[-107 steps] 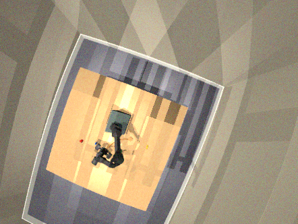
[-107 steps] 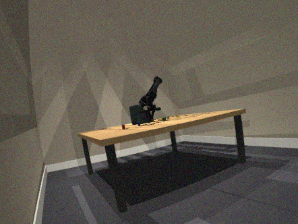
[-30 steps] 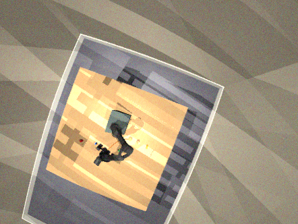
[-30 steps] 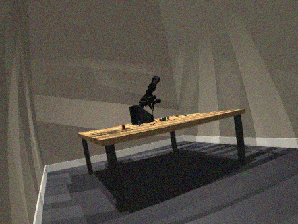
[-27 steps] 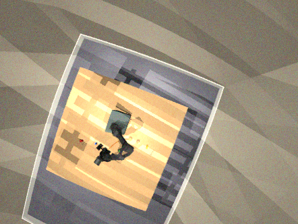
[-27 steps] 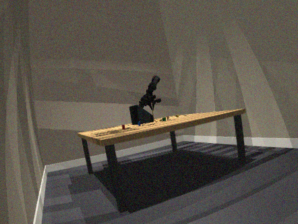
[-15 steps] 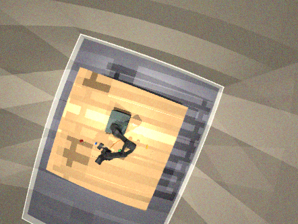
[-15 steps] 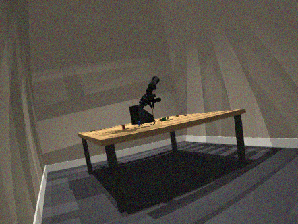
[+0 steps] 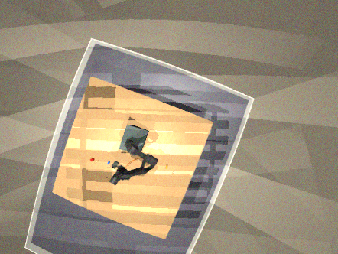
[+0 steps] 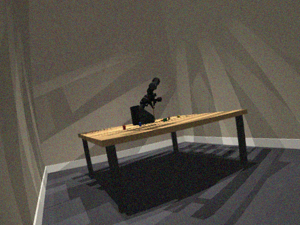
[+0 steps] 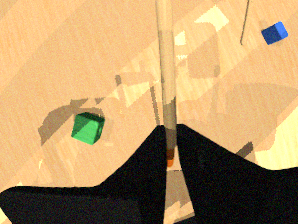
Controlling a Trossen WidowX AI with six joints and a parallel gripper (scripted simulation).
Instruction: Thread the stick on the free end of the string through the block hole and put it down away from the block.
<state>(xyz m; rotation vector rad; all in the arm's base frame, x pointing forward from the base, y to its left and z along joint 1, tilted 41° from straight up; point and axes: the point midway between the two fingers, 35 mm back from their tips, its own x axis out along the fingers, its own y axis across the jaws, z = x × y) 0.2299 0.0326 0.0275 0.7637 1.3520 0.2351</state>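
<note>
Now: gripper tip 120 mm above the green block, 100 mm to the right of it and 10 mm short of it. Round my gripper tip: round button 150 mm to the left, 150 mm behind, 130 mm below; then blue object 180 mm to the right, 120 mm below, 50 mm ahead; then thin wooden stick 10 mm ahead, 10 mm above.
</note>
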